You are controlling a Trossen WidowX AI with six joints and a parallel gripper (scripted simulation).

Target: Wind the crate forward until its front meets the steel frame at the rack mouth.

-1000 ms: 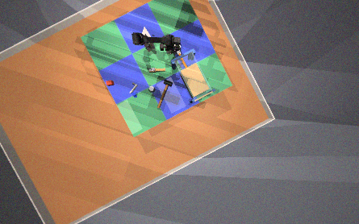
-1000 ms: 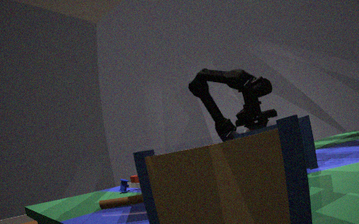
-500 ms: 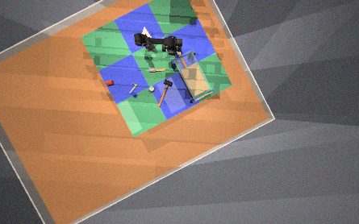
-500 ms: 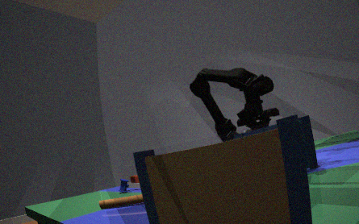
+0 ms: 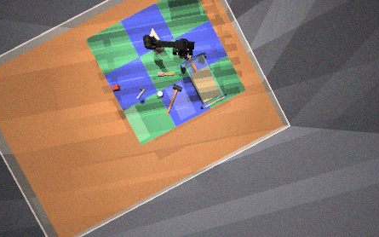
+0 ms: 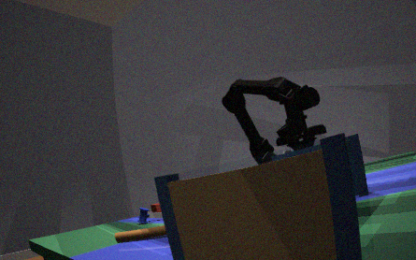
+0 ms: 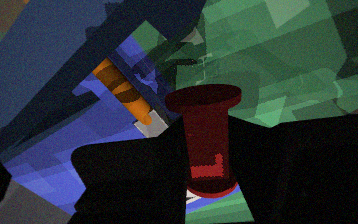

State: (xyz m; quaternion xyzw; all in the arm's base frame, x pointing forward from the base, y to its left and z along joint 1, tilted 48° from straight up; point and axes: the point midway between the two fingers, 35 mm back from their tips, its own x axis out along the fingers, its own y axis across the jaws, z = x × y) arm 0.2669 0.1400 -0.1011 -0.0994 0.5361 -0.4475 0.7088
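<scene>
The winch is 90 mm below my gripper tip, 90 mm behind it and 60 mm to the left of it. Also, from my gripper tip: blue-framed guard cubby 330 mm ahead, 40 mm to the left, 40 mm below; then red grip 20 mm above; then blue piece 610 mm to the right, 120 mm ahead, 90 mm below.
</scene>
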